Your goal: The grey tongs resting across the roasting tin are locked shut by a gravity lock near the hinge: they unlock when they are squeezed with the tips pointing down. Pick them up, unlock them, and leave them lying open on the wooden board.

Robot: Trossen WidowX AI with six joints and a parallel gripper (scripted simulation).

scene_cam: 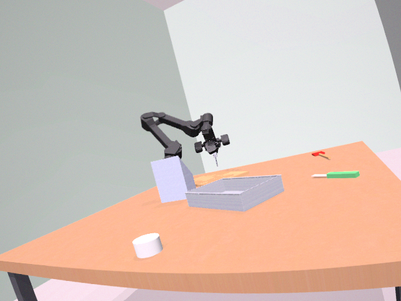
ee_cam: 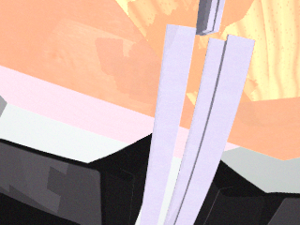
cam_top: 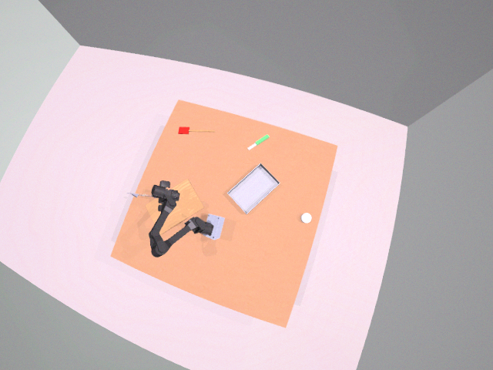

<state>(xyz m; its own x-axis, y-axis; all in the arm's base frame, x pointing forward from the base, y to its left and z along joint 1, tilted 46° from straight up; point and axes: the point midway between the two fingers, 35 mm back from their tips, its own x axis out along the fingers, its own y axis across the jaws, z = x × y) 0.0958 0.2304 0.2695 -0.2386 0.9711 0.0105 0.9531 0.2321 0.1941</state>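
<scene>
Right now my gripper tip is 13 cm above the wooden board, 6 cm to the left of it and 3 cm past it. The rest, counted from my gripper tip: white cylinder (94 cm to the right, 16 cm ahead, 12 cm below); grey roasting tin (55 cm to the right, 25 cm ahead, 11 cm below).
</scene>
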